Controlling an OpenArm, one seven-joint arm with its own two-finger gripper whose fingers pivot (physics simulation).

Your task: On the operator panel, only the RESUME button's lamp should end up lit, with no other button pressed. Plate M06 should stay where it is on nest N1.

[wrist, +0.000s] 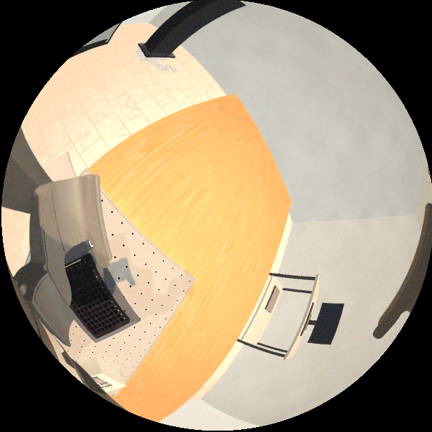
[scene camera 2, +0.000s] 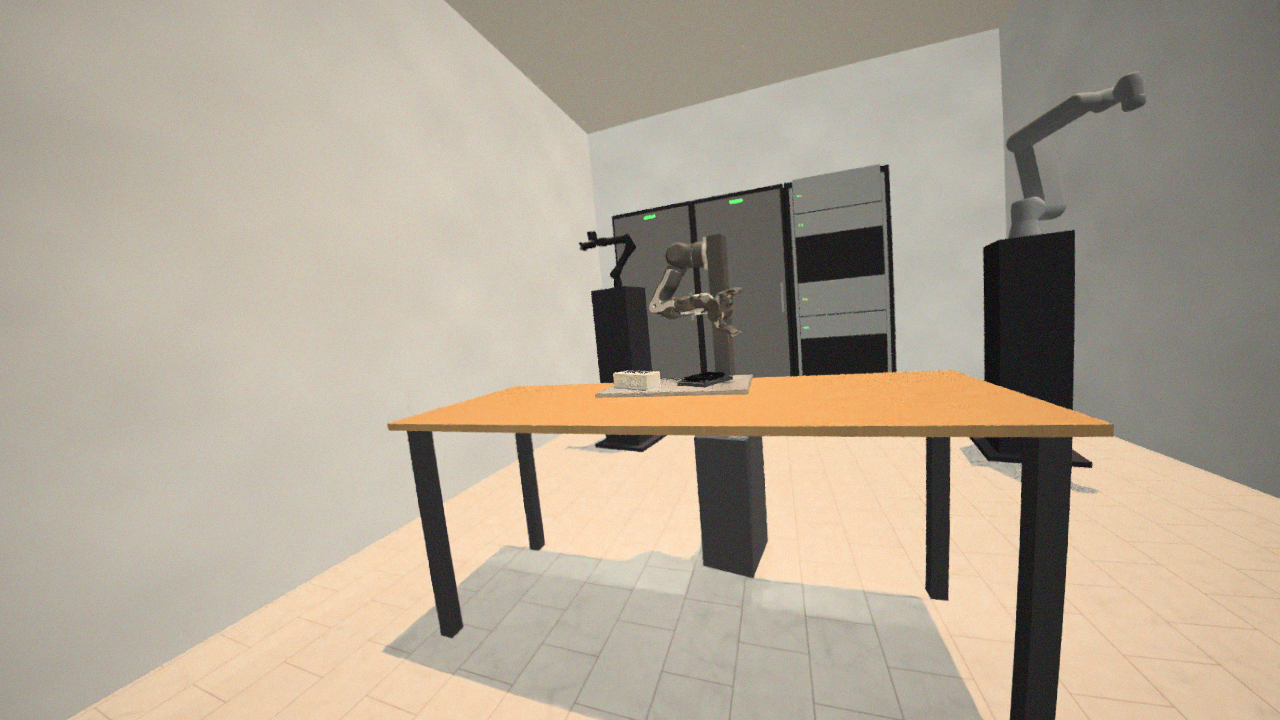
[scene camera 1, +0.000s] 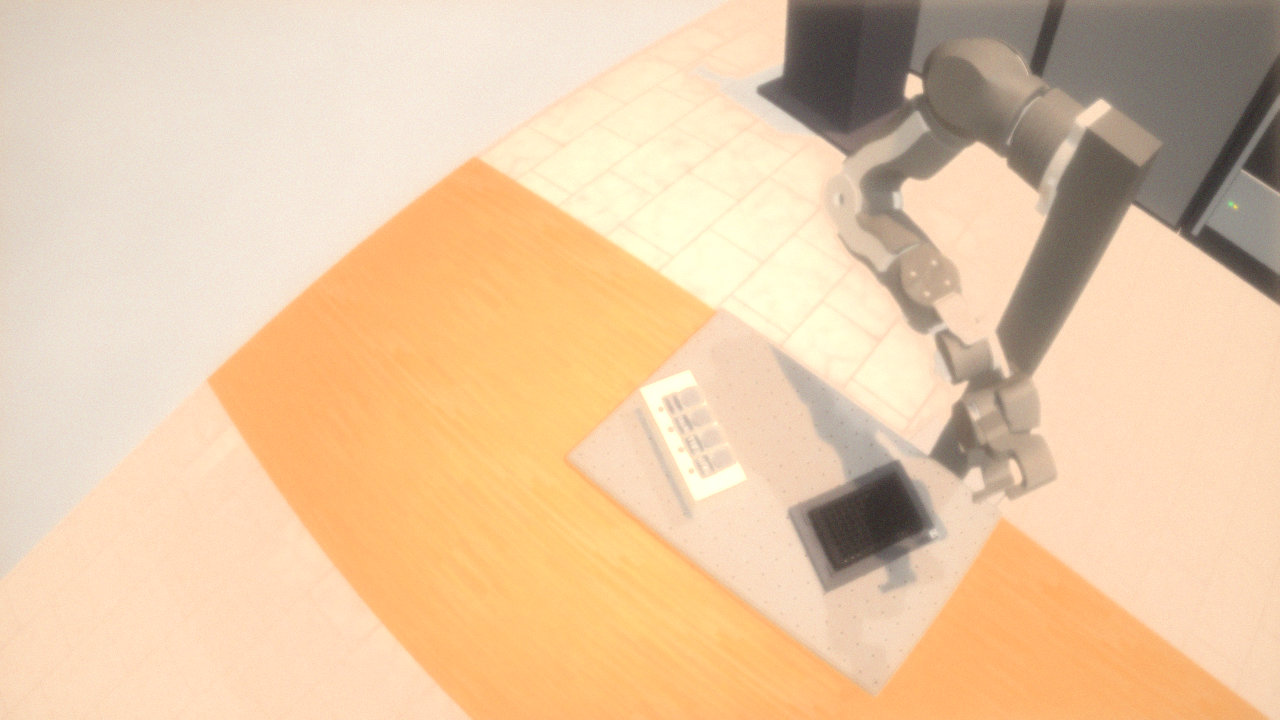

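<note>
The operator panel (scene camera 1: pixel 737 477) (scene camera 2: pixel 636 380) is a pale box with a row of round grey buttons, dark labels and small brownish dots. Its labels are too blurred to read, so RESUME cannot be told, and no lamp is clearly lit. Part of the panel also shows low in the wrist view. A black plate (scene camera 1: pixel 868 521) (wrist: pixel 100 305), apparently M06, lies in a grey nest frame; the markings M06 and N1 are not readable. My gripper (scene camera 1: pixel 1011 477) (scene camera 2: pixel 735 312) is open and empty, up in the air beyond the nest's side of the board, apart from panel and plate.
A pale perforated board (scene camera 1: pixel 742 362) (wrist: pixel 160 270) carries the panel and nest on the orange table (scene camera 1: pixel 465 376) (scene camera 2: pixel 832 402). My arm's upright column (scene camera 1: pixel 1074 241) stands behind the board. Dark cabinets (scene camera 2: pixel 742 286) and other arms on black pedestals (scene camera 2: pixel 1029 313) stand farther back.
</note>
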